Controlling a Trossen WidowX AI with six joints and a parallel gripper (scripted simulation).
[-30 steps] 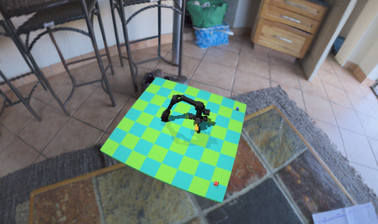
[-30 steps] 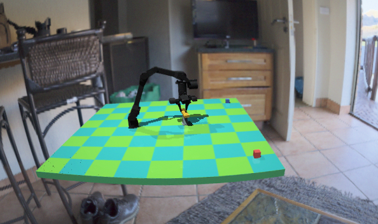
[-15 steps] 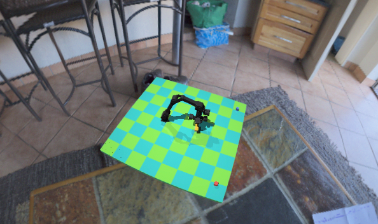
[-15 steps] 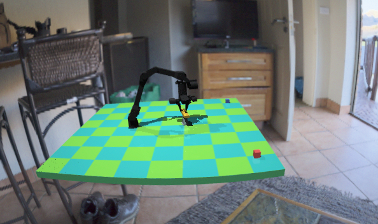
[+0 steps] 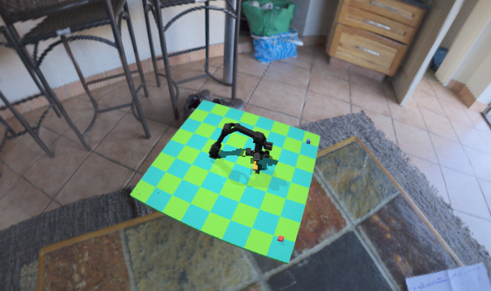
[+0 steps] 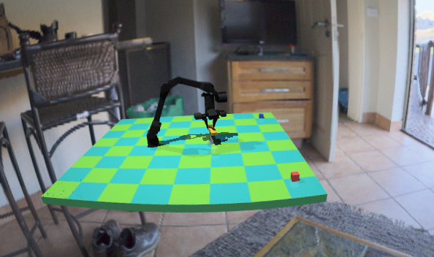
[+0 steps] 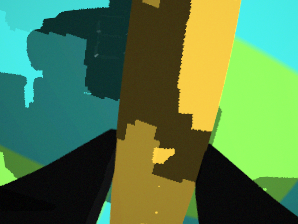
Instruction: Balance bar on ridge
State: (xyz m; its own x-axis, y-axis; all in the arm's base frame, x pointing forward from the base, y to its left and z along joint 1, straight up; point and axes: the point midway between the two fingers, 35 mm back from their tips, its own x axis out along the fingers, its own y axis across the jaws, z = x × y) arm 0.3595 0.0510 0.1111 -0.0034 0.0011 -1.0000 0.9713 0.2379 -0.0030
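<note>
Right now my gripper tip is 3 cm to the left of the bar and 1 cm short of it. Also, from my gripper tip: blue cube (45 cm to the left, 38 cm ahead, 6 cm below); red cube (55 cm to the right, 38 cm ahead, 6 cm below).
</note>
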